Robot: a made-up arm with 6 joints.
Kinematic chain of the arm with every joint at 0, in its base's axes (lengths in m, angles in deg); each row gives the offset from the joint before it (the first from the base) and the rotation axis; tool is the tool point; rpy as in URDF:
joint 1: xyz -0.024 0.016 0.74 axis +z
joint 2: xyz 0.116 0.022 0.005 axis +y
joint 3: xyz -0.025 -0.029 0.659 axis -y
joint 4: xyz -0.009 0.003 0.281 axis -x
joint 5: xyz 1.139 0 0.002 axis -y
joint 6: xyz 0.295 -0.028 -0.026 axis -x
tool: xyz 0.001 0.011 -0.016 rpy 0 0 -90
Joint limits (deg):
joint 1: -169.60..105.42
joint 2: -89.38..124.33
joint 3: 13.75..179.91
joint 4: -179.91..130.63
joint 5: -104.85..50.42
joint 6: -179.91..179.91
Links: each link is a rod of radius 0.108 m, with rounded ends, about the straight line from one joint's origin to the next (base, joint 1, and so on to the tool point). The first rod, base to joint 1, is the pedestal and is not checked.
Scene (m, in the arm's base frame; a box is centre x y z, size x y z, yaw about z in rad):
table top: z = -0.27
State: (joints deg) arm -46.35 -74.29 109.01 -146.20 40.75 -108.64
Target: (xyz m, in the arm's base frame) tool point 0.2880 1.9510 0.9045
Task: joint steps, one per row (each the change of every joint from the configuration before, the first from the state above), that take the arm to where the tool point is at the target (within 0.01 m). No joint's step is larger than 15 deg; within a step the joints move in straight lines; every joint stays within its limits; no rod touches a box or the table.
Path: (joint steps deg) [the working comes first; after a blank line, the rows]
Joints at the target: 82.28 50.57 34.10 -159.10 36.61 -109.69
Straight joint move there: clear.

1: 14.29 13.87 -8.32 -1.43 -0.46 -0.12
2: 14.29 13.88 -8.33 -1.44 -0.46 -0.11
3: 14.30 13.87 -8.32 -1.43 -0.46 -0.12
4: 14.29 13.87 -8.32 -1.43 -0.46 -0.11
5: 14.29 13.88 -8.33 -1.44 -0.46 -0.12
6: 14.29 13.87 -8.32 -1.43 -0.46 -0.12
7: 14.29 13.88 -8.32 -1.44 -0.46 -0.11
8: 14.30 13.87 -8.33 -1.43 -0.46 -0.12
9: 14.29 13.87 -8.32 -1.43 -0.46 -0.12

